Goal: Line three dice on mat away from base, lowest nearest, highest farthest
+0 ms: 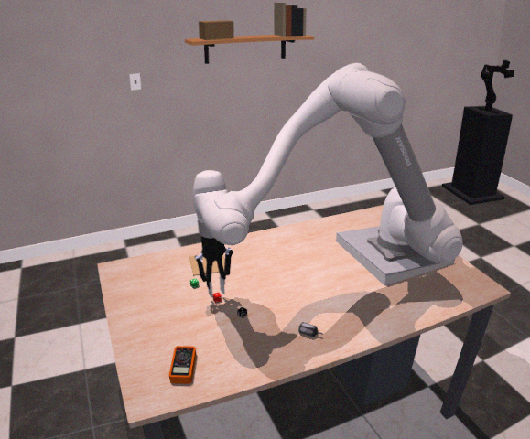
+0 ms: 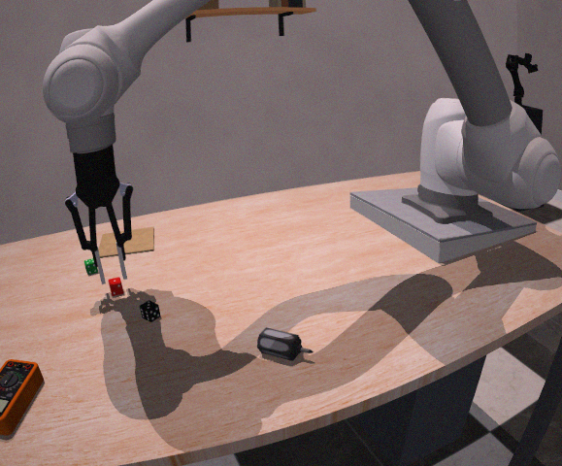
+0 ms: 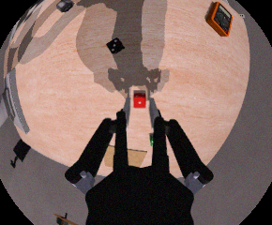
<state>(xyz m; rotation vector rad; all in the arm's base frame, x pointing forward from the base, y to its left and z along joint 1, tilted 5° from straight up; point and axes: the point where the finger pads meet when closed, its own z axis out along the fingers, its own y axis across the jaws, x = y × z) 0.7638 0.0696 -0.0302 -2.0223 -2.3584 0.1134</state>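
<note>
The red die lies 5 cm below my hand. Also, from my hand: black die 11 cm to the left, 7 cm behind, 5 cm below; then tan mat 24 cm to the right, 6 cm below, 2 cm behind; then green die 11 cm to the right, 6 cm ahead, 5 cm below.
</note>
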